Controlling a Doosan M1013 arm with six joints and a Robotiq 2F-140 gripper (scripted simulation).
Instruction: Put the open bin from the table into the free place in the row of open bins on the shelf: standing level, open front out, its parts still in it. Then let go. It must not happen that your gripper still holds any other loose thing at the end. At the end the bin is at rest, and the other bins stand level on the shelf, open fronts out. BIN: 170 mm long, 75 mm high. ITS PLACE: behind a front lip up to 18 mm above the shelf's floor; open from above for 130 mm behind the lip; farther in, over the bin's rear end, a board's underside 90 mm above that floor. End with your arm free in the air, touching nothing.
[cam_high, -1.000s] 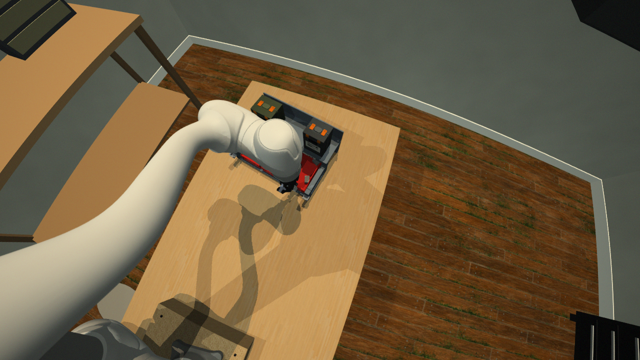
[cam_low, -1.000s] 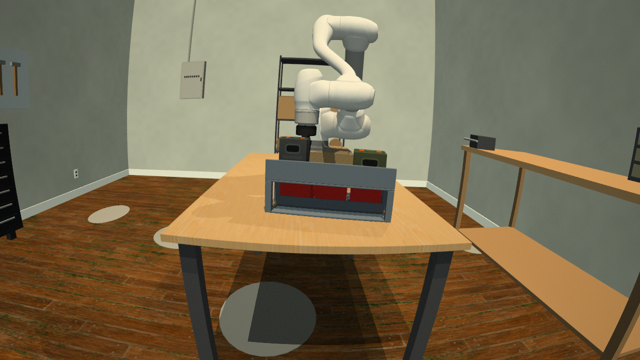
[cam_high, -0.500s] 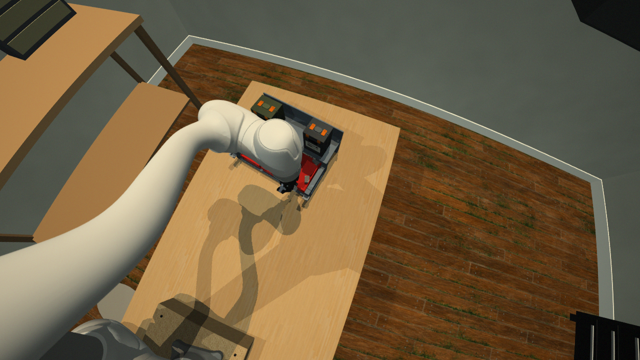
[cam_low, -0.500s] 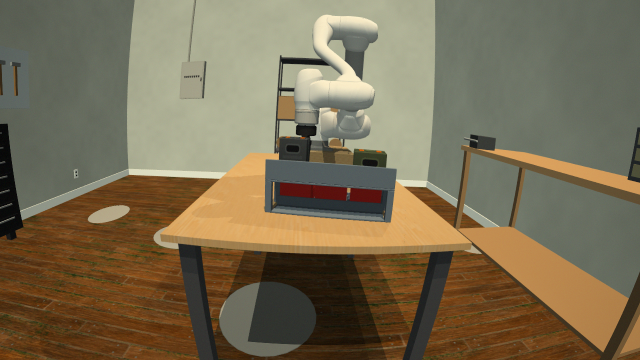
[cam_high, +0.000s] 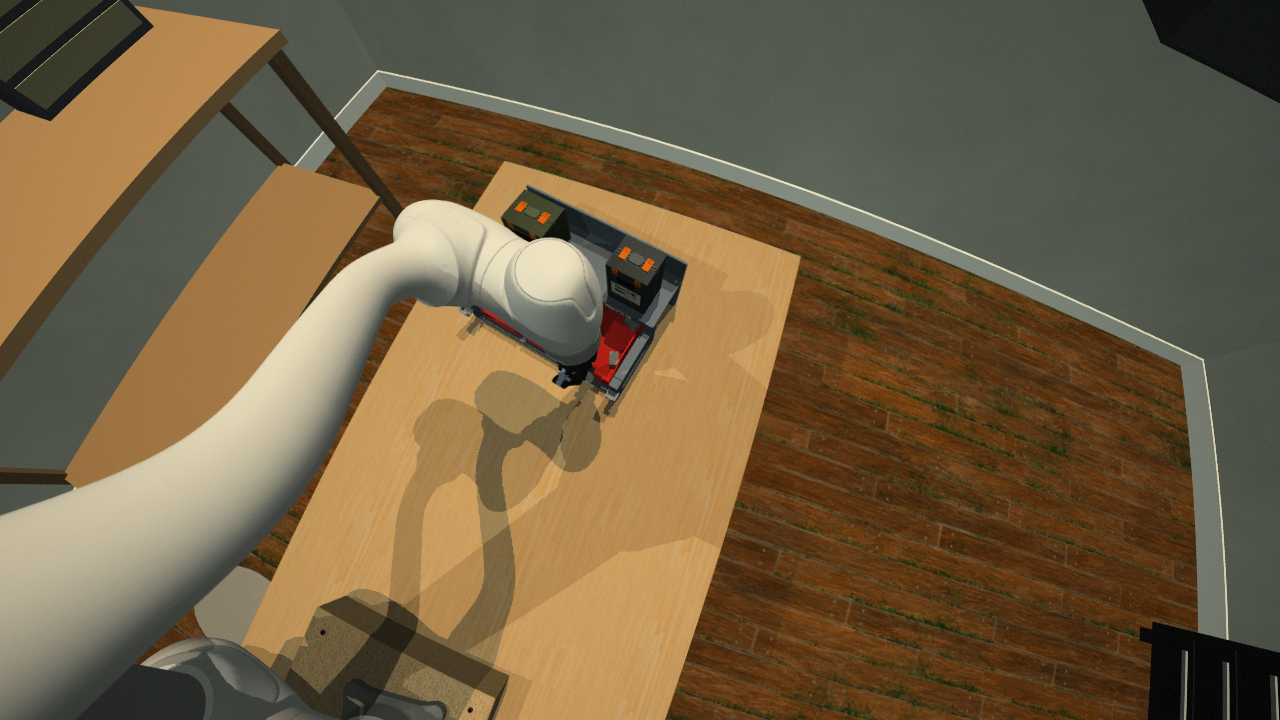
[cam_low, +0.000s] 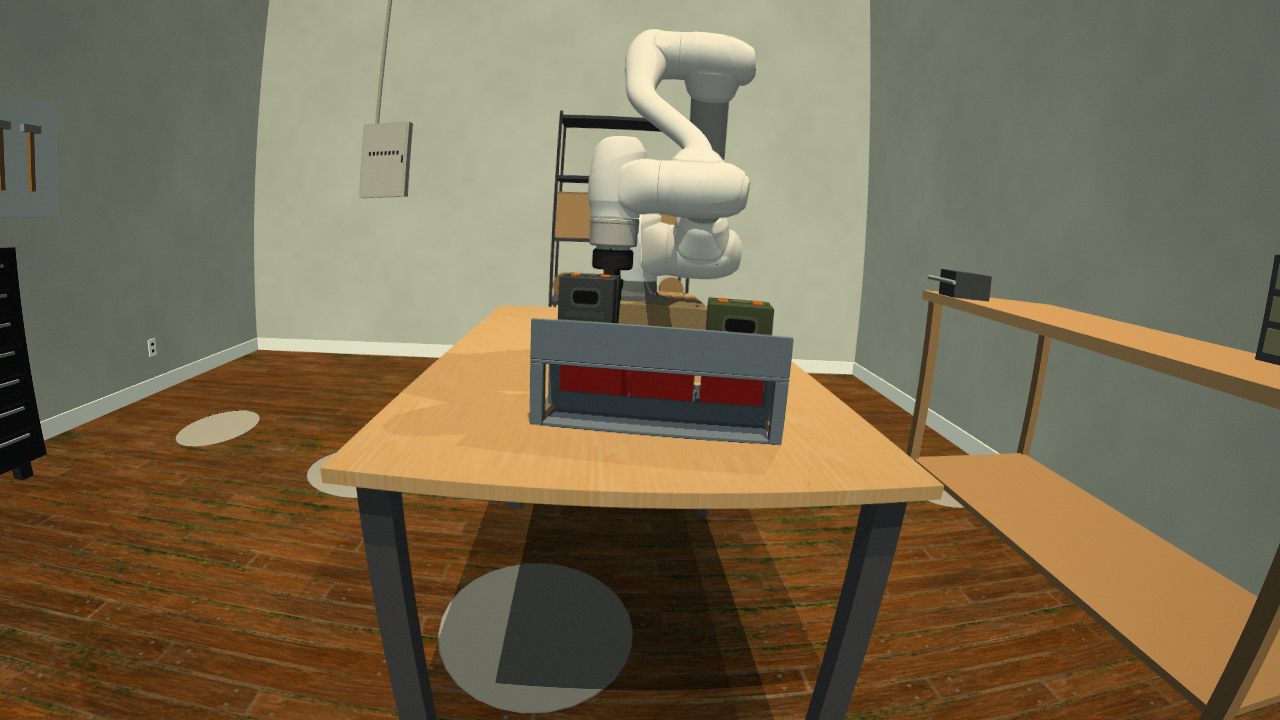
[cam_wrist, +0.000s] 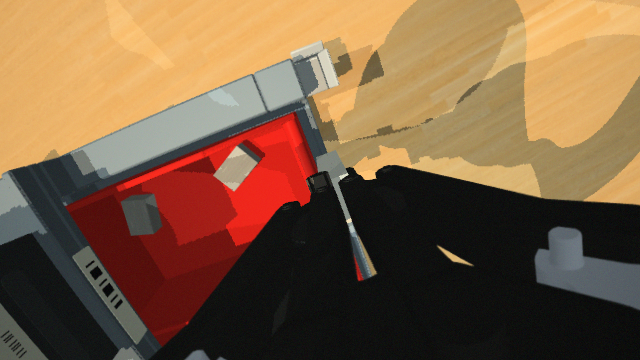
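Right now the front lip is 40 mm ahead of my hand, 110 mm to the left of it and 50 mm below it.
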